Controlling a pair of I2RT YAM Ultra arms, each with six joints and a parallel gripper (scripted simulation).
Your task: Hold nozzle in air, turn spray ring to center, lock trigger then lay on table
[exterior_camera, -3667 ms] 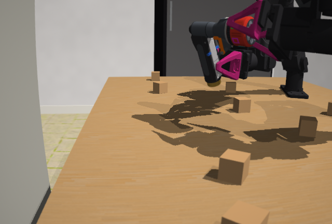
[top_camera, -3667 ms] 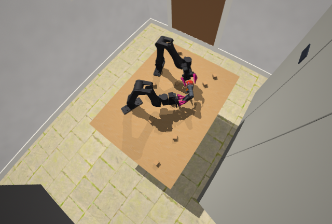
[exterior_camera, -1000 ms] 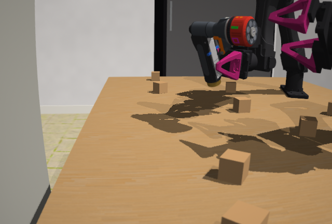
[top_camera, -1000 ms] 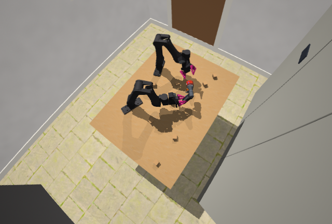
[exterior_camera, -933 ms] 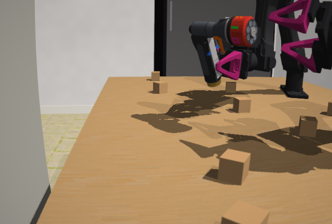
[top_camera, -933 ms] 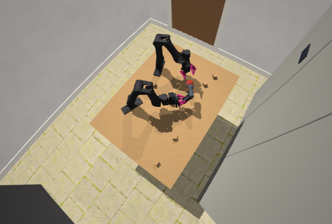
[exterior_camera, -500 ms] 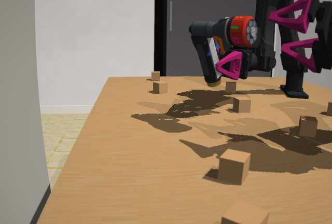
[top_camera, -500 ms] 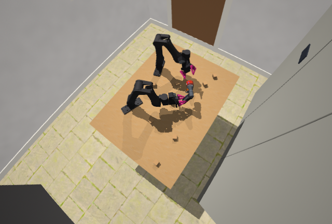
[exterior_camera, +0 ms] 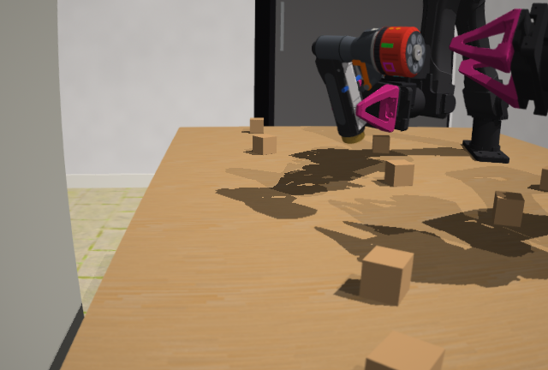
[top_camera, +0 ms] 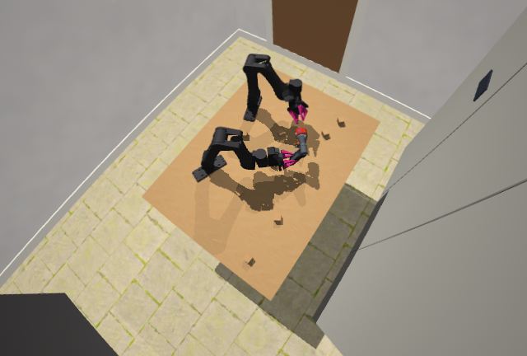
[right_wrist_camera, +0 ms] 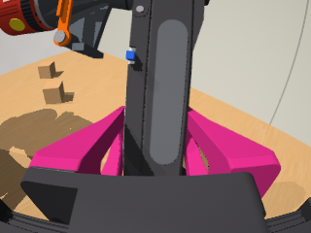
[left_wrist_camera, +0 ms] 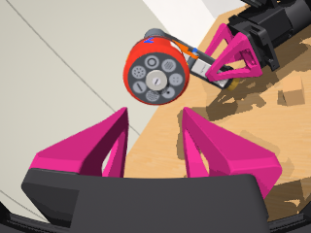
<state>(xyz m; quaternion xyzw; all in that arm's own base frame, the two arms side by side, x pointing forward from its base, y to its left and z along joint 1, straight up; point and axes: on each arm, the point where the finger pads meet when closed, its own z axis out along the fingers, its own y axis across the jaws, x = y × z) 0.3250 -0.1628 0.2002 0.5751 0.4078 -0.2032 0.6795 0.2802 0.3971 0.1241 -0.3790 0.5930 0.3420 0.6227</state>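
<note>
Right now my left hand is 7 cm to the left of the red spray ring and 4 cm short of it.
</note>
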